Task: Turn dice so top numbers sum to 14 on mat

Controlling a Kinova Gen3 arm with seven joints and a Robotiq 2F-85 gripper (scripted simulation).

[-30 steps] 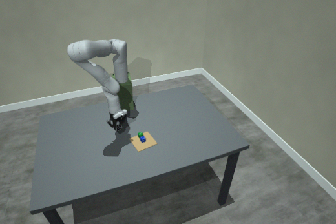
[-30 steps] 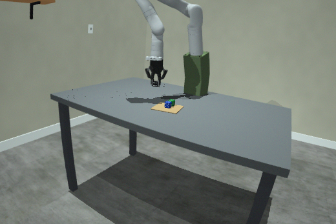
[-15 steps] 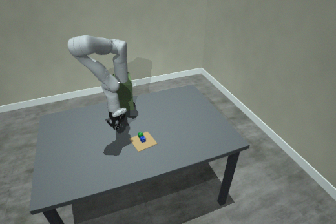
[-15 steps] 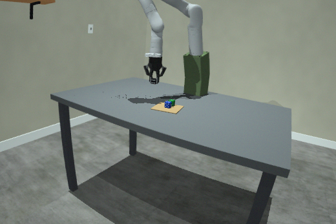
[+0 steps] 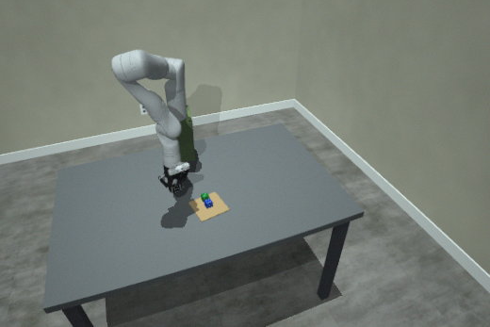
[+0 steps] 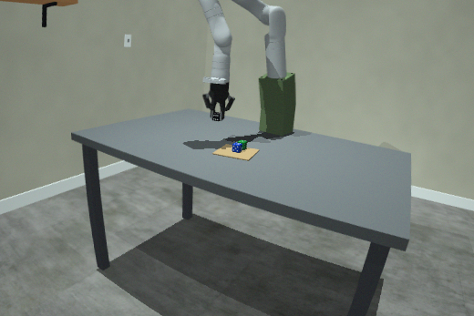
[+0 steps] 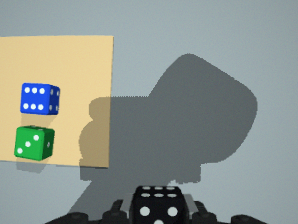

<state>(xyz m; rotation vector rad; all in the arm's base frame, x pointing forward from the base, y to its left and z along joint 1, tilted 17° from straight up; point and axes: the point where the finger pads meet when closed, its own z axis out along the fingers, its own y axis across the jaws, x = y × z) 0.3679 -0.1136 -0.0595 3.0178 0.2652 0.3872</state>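
Right now my hand is 13 cm to the right of the blue die, 10 cm above it and 5 cm short of it. Also, from my hand: tan mat (13 cm to the left, 11 cm below, 6 cm ahead); black die (1 cm below); green die (13 cm to the left, 10 cm below, 1 cm ahead).
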